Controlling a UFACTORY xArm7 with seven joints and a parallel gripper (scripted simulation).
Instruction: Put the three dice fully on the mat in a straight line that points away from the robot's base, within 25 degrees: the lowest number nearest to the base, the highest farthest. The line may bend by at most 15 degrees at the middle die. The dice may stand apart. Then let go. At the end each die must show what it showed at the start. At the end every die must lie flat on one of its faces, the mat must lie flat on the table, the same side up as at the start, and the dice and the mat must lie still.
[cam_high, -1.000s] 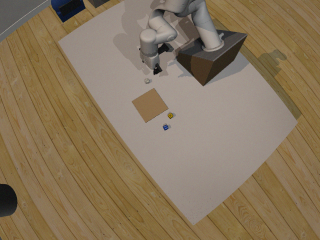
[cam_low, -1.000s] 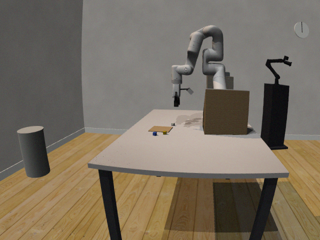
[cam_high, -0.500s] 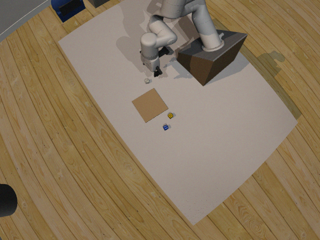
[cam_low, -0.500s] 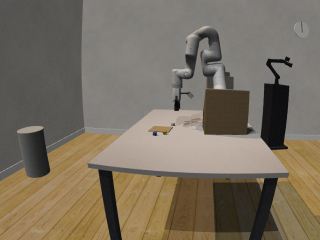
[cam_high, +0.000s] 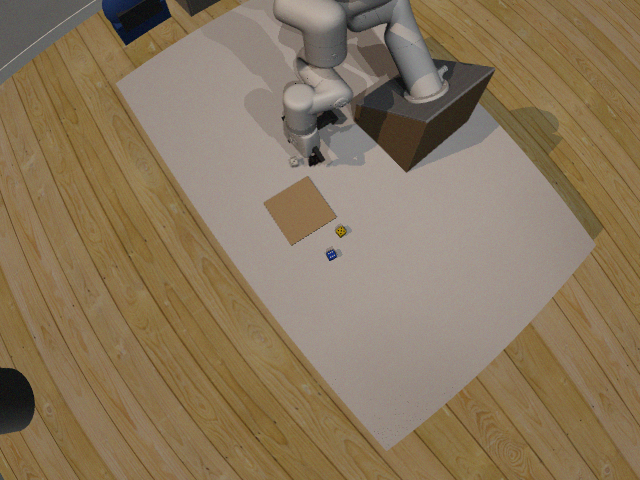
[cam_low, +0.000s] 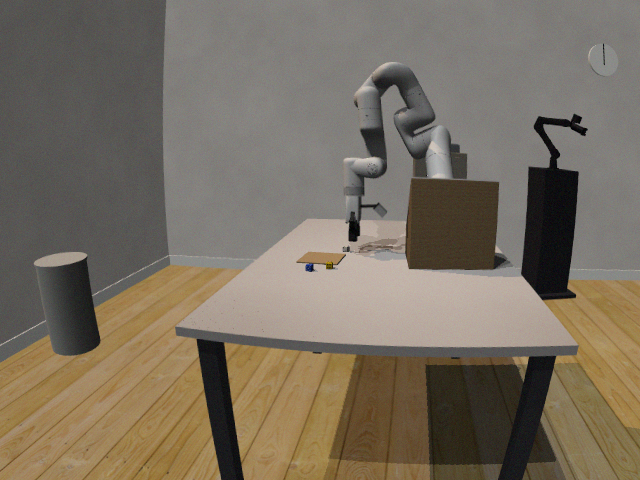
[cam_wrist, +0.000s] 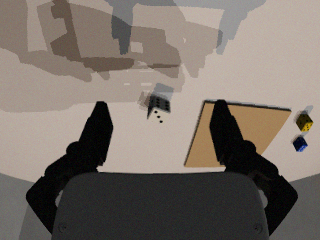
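The white die is 3 cm ahead of my hand, 1 cm to the right of it and 5 cm below it. Round my hand: yellow die (9 cm ahead, 22 cm to the left, 5 cm below); then blue die (15 cm ahead, 24 cm to the left, 5 cm below); then brown mat (12 cm ahead, 10 cm to the left, 6 cm below).
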